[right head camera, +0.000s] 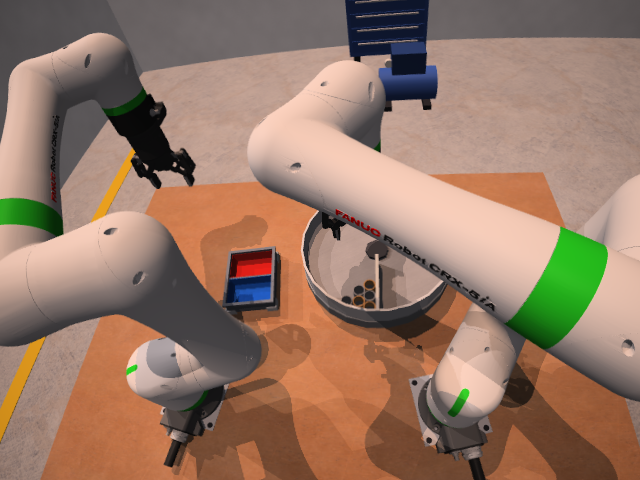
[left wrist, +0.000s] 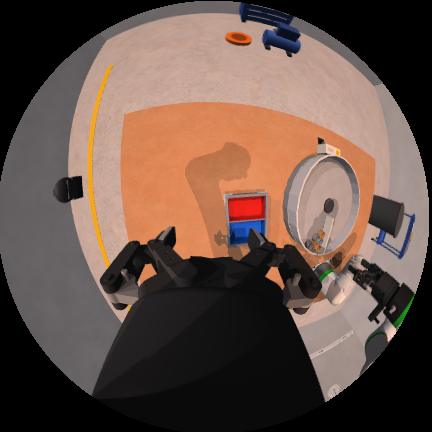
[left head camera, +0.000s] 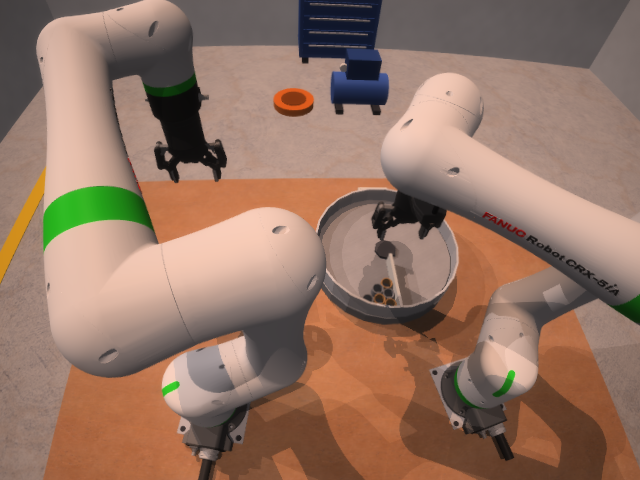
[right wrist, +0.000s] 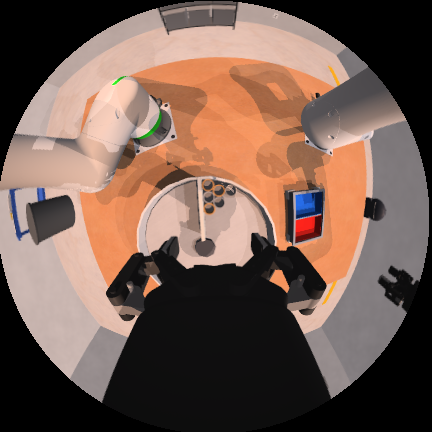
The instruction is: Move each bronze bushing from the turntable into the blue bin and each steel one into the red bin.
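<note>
Several bushings sit packed by the turntable's (left head camera: 356,308) (right head camera: 346,312) (right wrist: 165,220) wall, left of its divider in the head views. Bronze ones (left head camera: 379,298) (right wrist: 209,208) and steel ones (left head camera: 377,288) (right wrist: 219,202) are mixed and touching or nearly so. My right gripper (left head camera: 403,236) (right wrist: 214,241) is open and empty above the turntable's back part; my arm partly hides it in the right head view. My left gripper (left head camera: 196,179) (right head camera: 174,184) (left wrist: 211,234) is open and empty, high at the back left. The red bin (right head camera: 253,264) (left wrist: 246,207) (right wrist: 307,229) adjoins the blue bin (right head camera: 250,291) (left wrist: 247,231) (right wrist: 306,205).
A thin divider (left head camera: 394,279) (right head camera: 377,284) (right wrist: 202,215) runs from the turntable's hub (left head camera: 385,250) (right head camera: 376,250) (right wrist: 205,247) to its wall. My left arm (left head camera: 232,279) hides the bins in the left head view. My right arm (right head camera: 413,206) crosses above the turntable in the right head view.
</note>
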